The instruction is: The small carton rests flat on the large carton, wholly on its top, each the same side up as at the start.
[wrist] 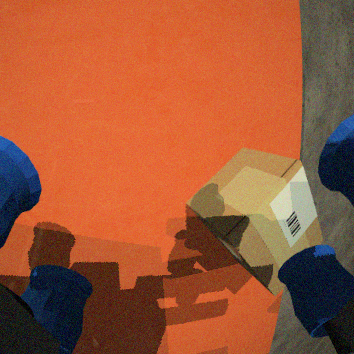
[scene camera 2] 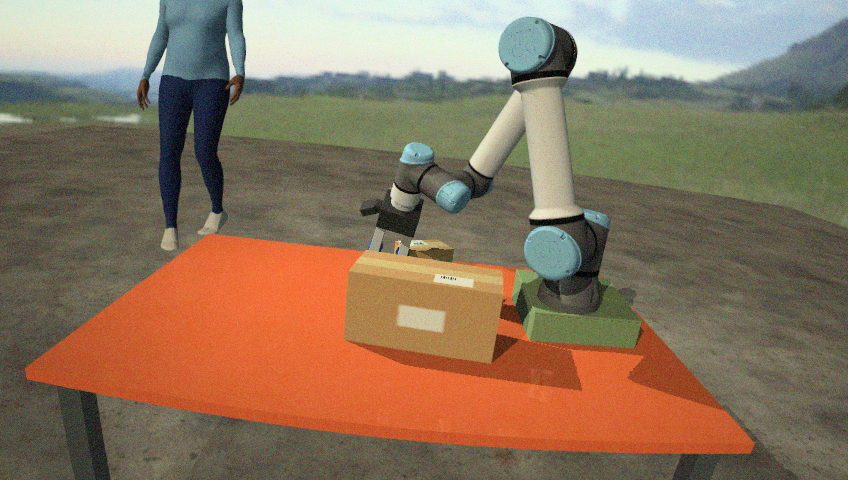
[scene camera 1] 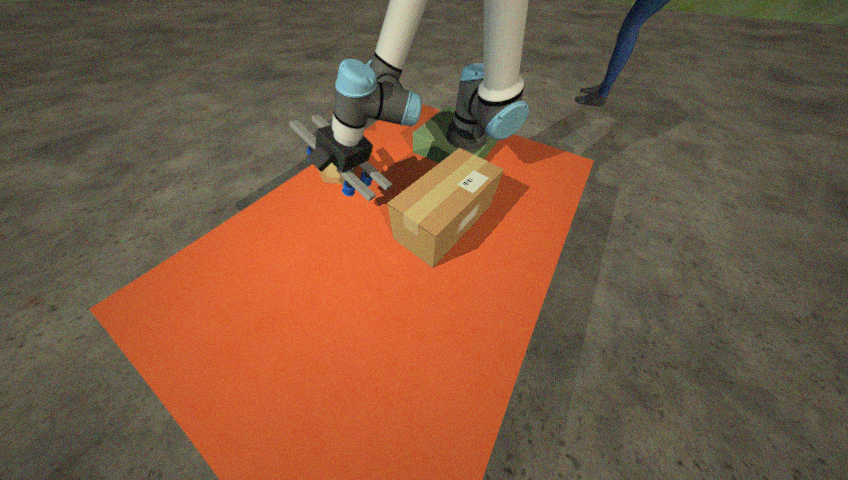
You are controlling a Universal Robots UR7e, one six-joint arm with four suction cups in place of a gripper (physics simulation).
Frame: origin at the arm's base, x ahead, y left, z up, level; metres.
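Seen in the pictures: hand, its tool point: point(wrist: 184, 235) point(scene camera 2: 391, 239); arm's base, origin of its link: point(scene camera 2: 567, 300) point(scene camera 1: 466, 137).
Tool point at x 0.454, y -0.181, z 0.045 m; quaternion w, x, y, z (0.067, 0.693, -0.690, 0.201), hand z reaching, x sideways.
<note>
Pixels of each thing's middle, then the offset from my tool point to it. Level surfaces: height alone.
- large carton, middle of its body: point(scene camera 2: 425, 304) point(scene camera 1: 446, 205) dx -0.113, dy +0.314, dz -0.044 m
- small carton, middle of its body: point(wrist: 260, 223) point(scene camera 2: 423, 257) point(scene camera 1: 339, 161) dx -0.087, dy -0.136, dz -0.082 m
- orange table, height of its surface: dz -0.121 m
The large carton point(scene camera 1: 416, 237) point(scene camera 2: 380, 303) stands on the orange table, with a tape strip and a barcode label on its top. The small carton point(scene camera 1: 330, 174) point(scene camera 2: 433, 252) point(wrist: 245, 187) is apart from it, at the table's far long edge, behind it in scene camera 2. Its white barcode label shows in the wrist view at its right side. My gripper point(scene camera 1: 337, 165) point(scene camera 2: 387, 245) point(wrist: 182, 232) has its suction off and holds nothing. Its blue cups hang above the table beside and partly over the small carton. The large carton hides part of the cups and the small carton's lower part in scene camera 2.
The orange table point(scene camera 1: 297, 333) point(scene camera 2: 238, 333) point(wrist: 150, 75) bears both cartons. The arm's base stands on a green block point(scene camera 1: 424, 139) point(scene camera 2: 586, 333) near the large carton. A person point(scene camera 1: 624, 50) point(scene camera 2: 193, 113) stands on the ground beyond the table.
</note>
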